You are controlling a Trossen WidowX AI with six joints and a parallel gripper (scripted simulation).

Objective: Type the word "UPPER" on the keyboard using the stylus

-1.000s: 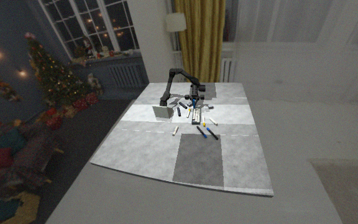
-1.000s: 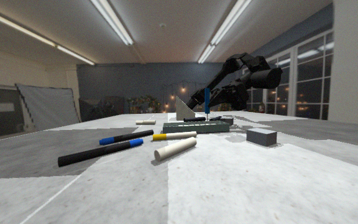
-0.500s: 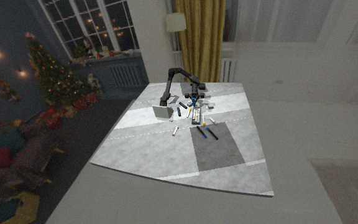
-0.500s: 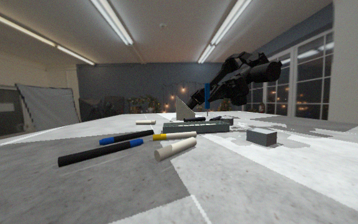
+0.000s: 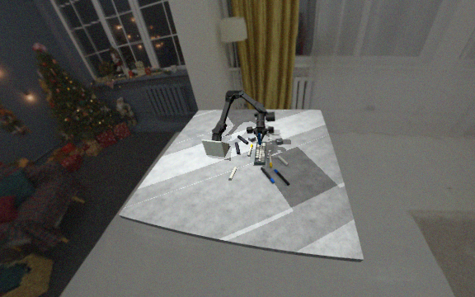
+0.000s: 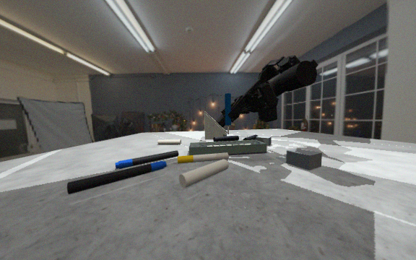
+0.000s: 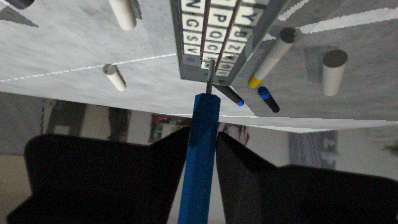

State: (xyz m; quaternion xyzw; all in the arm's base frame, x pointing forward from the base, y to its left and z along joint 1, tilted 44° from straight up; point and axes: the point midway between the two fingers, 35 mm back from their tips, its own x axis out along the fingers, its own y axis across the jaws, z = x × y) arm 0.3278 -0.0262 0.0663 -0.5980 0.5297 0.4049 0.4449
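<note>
Right now the grey block is 14 cm to the left of my gripper tip, 12 cm ahead of it and 9 cm below it. Round my gripper tip: thin metal tip: 5 cm below; blue stylus: 1 cm below.
</note>
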